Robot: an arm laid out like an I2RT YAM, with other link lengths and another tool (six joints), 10 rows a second.
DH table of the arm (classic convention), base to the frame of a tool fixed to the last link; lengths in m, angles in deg. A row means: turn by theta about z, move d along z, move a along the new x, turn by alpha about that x. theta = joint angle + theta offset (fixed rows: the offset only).
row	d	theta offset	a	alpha
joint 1	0.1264	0.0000	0.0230	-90.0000
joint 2	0.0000	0.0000	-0.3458	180.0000
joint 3	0.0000	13.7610	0.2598	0.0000
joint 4	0.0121	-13.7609	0.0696	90.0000
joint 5	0.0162	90.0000	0.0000	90.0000
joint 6	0.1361	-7.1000	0.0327	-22.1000
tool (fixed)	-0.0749	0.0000	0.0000	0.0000
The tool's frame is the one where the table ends.
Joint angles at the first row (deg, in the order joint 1, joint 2, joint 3, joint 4, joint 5, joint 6):
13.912 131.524 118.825 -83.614 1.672 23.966
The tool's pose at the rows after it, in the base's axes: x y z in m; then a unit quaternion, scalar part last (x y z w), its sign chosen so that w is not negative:
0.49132 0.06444 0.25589 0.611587 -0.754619 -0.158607 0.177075
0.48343 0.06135 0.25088 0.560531 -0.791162 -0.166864 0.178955
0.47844 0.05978 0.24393 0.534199 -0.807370 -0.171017 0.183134
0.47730 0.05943 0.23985 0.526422 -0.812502 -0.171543 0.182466
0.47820 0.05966 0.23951 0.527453 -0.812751 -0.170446 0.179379
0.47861 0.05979 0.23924 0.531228 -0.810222 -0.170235 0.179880
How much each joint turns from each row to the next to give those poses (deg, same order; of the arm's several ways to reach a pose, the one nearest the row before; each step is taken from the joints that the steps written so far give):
0.000 -0.001 -0.110 0.022 -0.022 8.262
-0.001 0.002 -1.376 0.000 -0.022 7.169
0.001 -0.002 -1.750 0.678 0.022 3.476
0.000 0.001 -0.939 0.852 0.000 1.070
0.000 -0.001 -0.023 0.417 0.000 -0.043
0.000 0.001 -0.044 0.065 0.000 -0.525

